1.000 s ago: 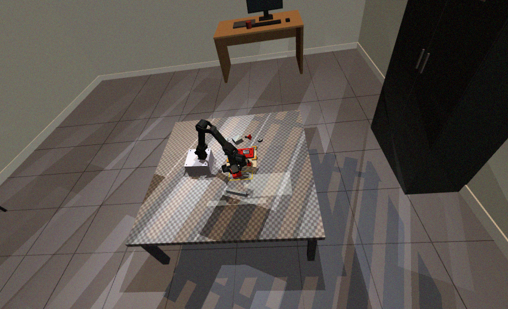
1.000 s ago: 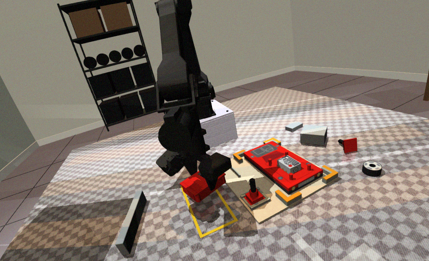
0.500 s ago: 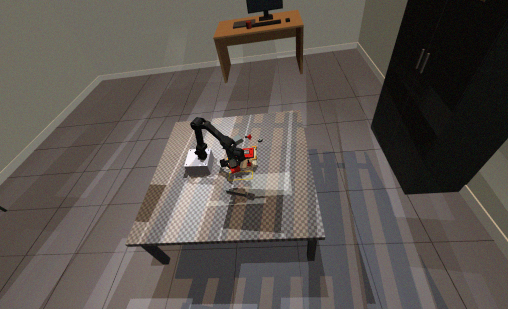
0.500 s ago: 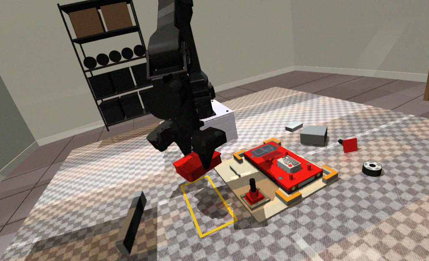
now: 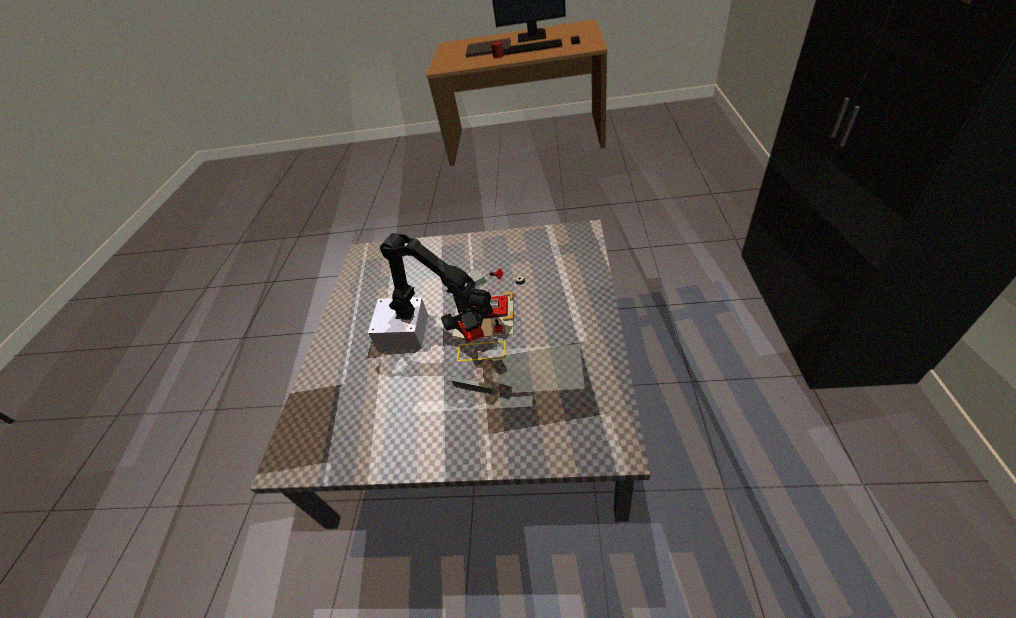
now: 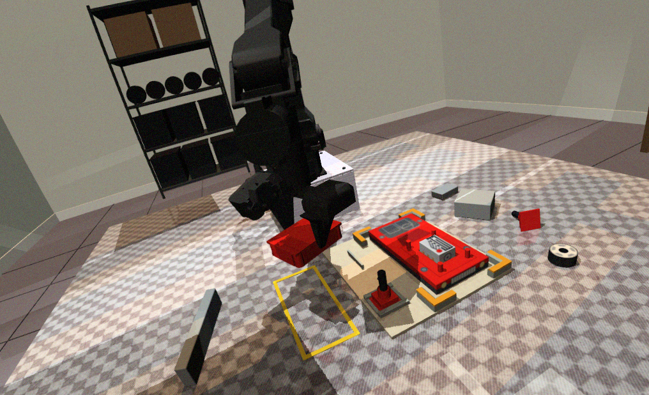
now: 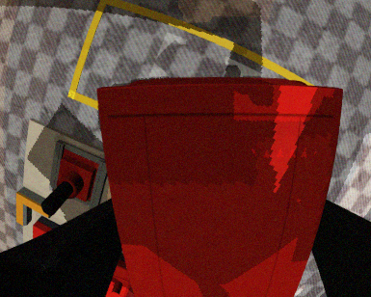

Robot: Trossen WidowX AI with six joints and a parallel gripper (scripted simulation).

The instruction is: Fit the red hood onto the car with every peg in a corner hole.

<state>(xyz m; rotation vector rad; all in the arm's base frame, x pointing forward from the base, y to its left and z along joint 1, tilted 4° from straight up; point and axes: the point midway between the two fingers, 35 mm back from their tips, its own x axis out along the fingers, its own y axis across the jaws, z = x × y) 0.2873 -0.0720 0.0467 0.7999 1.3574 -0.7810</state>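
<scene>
Right now the grey engine block is 21 cm to the left of my gripper tip, 8 cm below it and 3 cm ahead of it. Also, from my gripper tip: red hood: 1 cm above; then black ring: 38 cm to the left, 13 cm ahead, 9 cm below; then jig: 18 cm to the left, 9 cm below, 1 cm ahead.
</scene>
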